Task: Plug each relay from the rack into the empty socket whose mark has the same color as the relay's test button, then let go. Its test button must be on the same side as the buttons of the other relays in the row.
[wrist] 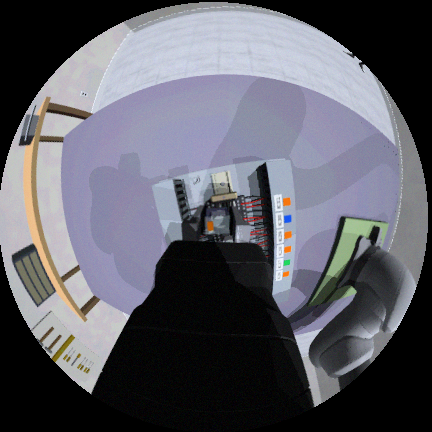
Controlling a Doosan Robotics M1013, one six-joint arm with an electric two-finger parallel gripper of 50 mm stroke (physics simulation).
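Frame: origin at the arm's base, x ahead, y left, z up, level; metres.
Seen in the pictures: gripper, fingertip midpoint: [217, 214]; arm's base, link origin: [360, 261].
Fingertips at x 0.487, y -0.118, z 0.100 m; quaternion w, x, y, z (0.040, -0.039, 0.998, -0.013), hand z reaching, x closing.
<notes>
Offsets run from my fingertips to a thing's middle. "pt": to the spot under its first point.
A clear relay @(0.000 m ahead, 0.006 m left, 0.003 m down) [218, 223] with an orange test button @(0.005 m ahead, 0.009 m left, 0.019 m up) [210, 226] on its left side in the view is held upright between the fingers of my gripper [217, 214]. The gripper is shut on it, over the socket row between two slotted ducts. The dark sockets @(pt 0.023 m back, 0.001 m right, 0.084 m down) [234, 203] show partly around the relay; the fingers, the relay and the gripper body hide much of the row, and I cannot tell whether the relay touches a socket. On the right panel, the marks run from top to bottom: orange @(pt 0.105 m back, 0.022 m right, 0.053 m down) [286, 201], blue [287, 218], orange [287, 235], orange [287, 249], green @(pt 0.138 m back, 0.089 m left, 0.053 m down) [286, 262], orange [285, 274].
A tan end stop @(0.002 m back, 0.012 m right, 0.091 m down) [223, 197] and a pale rail piece @(pt 0.009 m ahead, 0.040 m right, 0.113 m down) [220, 179] lie beyond the sockets. Red wires run to the black right duct @(pt 0.076 m back, 0.031 m right, 0.104 m down) [263, 190]; the left duct @(0.061 m ahead, 0.114 m left, 0.084 m down) [181, 197] is slotted. A green board [332, 260] and a grey arm part [367, 310] are at the right.
</notes>
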